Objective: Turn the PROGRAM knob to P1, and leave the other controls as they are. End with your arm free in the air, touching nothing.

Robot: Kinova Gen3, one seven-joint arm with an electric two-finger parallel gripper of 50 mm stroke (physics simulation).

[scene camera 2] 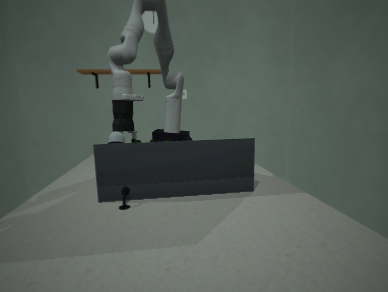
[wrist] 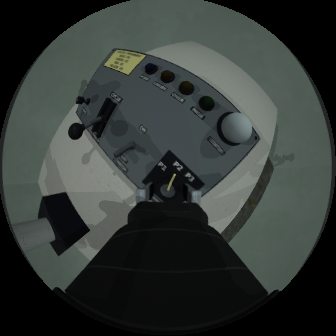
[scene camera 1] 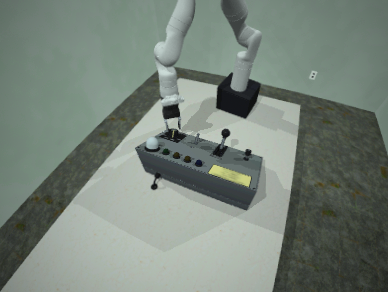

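Seen in the pictures: gripper, between the fingertips: (wrist: 167,188) (scene camera 1: 173,129); arm's base, origin of its link: (scene camera 2: 171,132) (wrist: 48,228) (scene camera 1: 238,86).
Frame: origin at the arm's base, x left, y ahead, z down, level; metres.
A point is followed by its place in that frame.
The PROGRAM knob (scene camera 1: 173,134) {z 0.026, x -0.171, y 0.466 m} (wrist: 169,190) {z 0.023, x -0.185, y 0.446 m} sits on a black plate at one end of the grey control box (scene camera 1: 200,181) {z 0.038, x 0.045, y 0.635 m} (scene camera 2: 175,165) {z 0.043, x -0.007, y 0.636 m} (wrist: 155,107) {z 0.012, x -0.055, y 0.540 m}. In the wrist view its yellow pointer line points towards the P2 label; the P1 label (wrist: 162,166) {z 0.045, x -0.145, y 0.469 m} is on the left and P3 on the right. P4 does not show. My gripper (scene camera 1: 173,130) {z 0.013, x -0.179, y 0.447 m} (wrist: 167,188) {z 0.013, x -0.179, y 0.447 m} is open and points down, with one finger on each side of the knob and a gap visible beside it. In scene camera 2 the knob is hidden behind the box and dome.
A white dome (scene camera 1: 152,143) {z -0.057, x -0.175, y 0.608 m} (scene camera 2: 116,137) {z -0.049, x -0.184, y 0.618 m} (wrist: 236,128) {z -0.056, x -0.184, y 0.575 m} stands near the knob. A toggle switch (scene camera 1: 197,137) {z 0.029, x -0.061, y 0.436 m} (wrist: 125,150) {z 0.035, x -0.069, y 0.439 m} is on its other side, then a ball-topped lever (scene camera 1: 225,133) {z -0.011, x 0.059, y 0.398 m} (wrist: 76,131) {z -0.007, x 0.039, y 0.390 m}. Several coloured buttons line the panel. A small black lever (scene camera 1: 154,186) {z 0.141, x -0.158, y 0.694 m} (scene camera 2: 125,191) {z 0.109, x -0.160, y 0.664 m} is at the front.
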